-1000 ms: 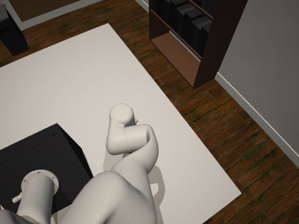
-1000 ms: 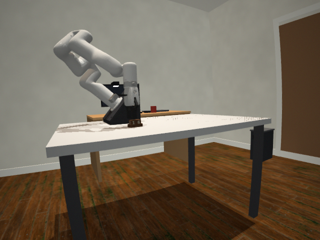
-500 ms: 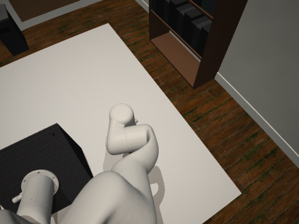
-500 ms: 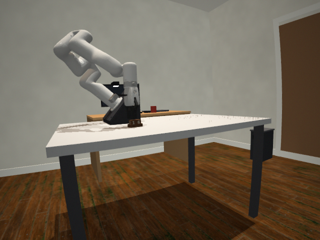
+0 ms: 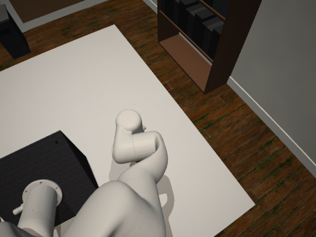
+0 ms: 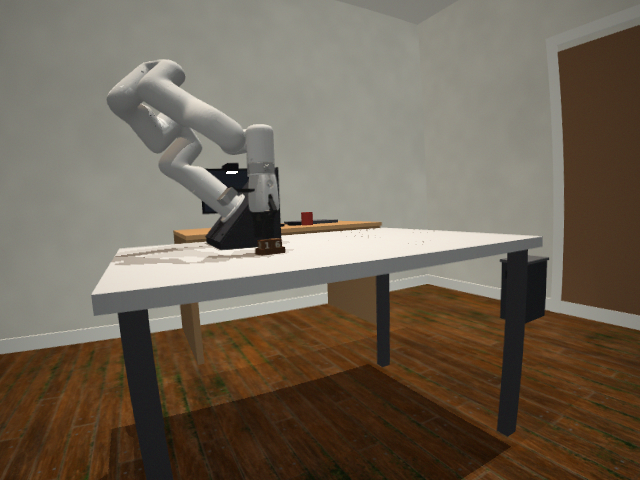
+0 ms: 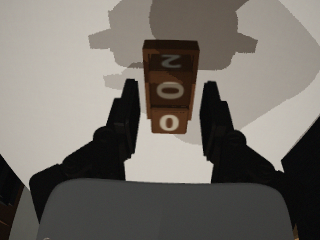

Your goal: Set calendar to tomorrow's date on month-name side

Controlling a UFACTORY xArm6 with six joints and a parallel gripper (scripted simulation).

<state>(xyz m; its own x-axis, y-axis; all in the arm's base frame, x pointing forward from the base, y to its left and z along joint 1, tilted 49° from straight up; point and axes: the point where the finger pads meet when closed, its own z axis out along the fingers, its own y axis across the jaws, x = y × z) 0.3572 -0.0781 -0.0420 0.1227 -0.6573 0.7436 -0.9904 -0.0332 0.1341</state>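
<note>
Now: hand 6 cm above the brown tray and 2 cm to the right of it.
</note>
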